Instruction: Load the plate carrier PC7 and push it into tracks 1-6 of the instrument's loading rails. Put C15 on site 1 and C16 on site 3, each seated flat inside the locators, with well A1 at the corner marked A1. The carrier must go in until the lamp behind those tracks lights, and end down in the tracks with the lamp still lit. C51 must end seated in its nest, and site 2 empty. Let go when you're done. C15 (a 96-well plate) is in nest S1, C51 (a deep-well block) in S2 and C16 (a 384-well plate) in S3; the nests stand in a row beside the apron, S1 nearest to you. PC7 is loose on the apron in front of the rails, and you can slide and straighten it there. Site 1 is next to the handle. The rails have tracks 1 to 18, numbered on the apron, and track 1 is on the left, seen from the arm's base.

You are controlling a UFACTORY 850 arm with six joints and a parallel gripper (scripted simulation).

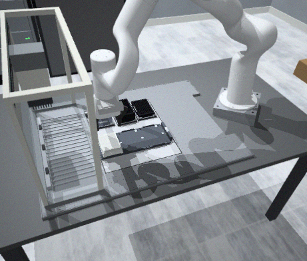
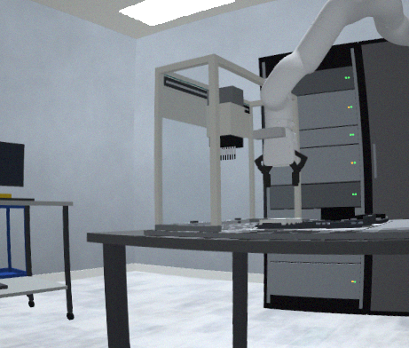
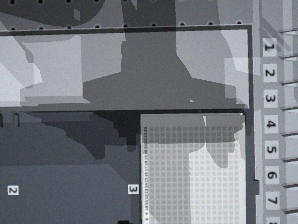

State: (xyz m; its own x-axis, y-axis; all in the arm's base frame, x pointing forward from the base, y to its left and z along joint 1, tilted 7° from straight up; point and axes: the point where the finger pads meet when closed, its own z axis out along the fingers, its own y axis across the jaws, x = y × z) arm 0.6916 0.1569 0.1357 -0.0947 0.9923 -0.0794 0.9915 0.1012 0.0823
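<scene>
Now: hand 200 mm past the plate C15, 220 mm to the left of it and 110 mm above it. Also, from my hand: plate carrier PC7: 110 mm behind, 10 mm to the right, 110 mm below; then nest S3: 10 mm ahead, 200 mm to the right, 120 mm below; then frame post: 70 mm ahead, 220 mm to the left, 120 mm above.
</scene>
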